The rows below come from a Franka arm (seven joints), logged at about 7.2 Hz.
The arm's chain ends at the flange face. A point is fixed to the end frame.
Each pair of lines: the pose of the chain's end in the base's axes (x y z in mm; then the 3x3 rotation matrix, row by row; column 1 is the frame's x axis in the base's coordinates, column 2 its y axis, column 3 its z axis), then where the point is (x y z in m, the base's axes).
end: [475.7 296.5 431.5], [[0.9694 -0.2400 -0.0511], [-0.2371 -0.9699 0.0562], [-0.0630 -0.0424 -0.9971]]
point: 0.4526 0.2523 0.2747
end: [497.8 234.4 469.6], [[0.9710 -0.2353 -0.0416], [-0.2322 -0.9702 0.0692], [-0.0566 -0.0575 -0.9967]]
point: 0.4765 0.1922 0.3121
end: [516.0 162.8 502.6], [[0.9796 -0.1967 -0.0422], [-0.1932 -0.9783 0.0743], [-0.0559 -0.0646 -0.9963]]
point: 0.4967 0.1209 0.3447
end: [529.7 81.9 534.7], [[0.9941 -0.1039 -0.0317], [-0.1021 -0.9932 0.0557], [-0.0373 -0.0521 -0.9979]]
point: 0.5171 0.0361 0.3772
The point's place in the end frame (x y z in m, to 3 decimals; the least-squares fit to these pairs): -0.002 0.055 0.155
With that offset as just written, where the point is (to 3 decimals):
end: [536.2 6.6 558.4], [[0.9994 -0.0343 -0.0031], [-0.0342 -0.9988 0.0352], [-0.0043 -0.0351 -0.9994]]
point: 0.532 -0.043 0.402
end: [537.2 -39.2 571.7], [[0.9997 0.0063 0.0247], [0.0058 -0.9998 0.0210], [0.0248 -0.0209 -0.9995]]
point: 0.539 -0.091 0.416
